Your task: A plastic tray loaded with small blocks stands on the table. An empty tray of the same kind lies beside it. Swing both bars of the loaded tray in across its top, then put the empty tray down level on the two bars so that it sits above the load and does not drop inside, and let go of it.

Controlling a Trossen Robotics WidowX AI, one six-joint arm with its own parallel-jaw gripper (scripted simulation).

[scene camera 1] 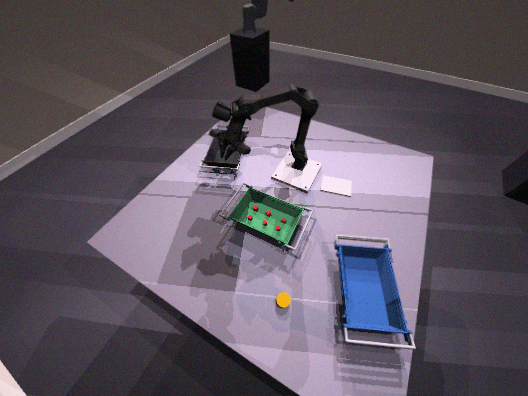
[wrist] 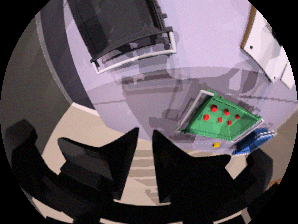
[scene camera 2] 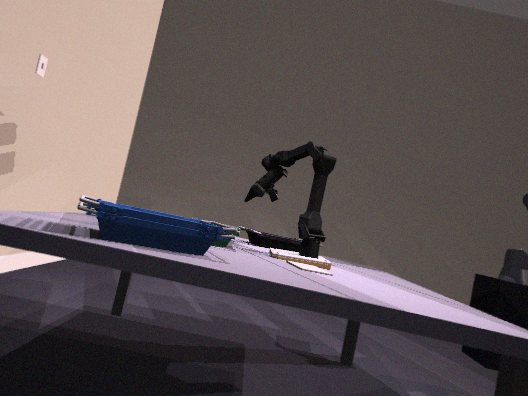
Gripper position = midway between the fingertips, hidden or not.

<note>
In view: the gripper (scene camera 1: 223,159) and a black tray (scene camera 1: 212,158).
The black tray also shows in scene camera 2 (scene camera 2: 262,239). The gripper shows as well in the wrist view (wrist: 145,131).
</note>
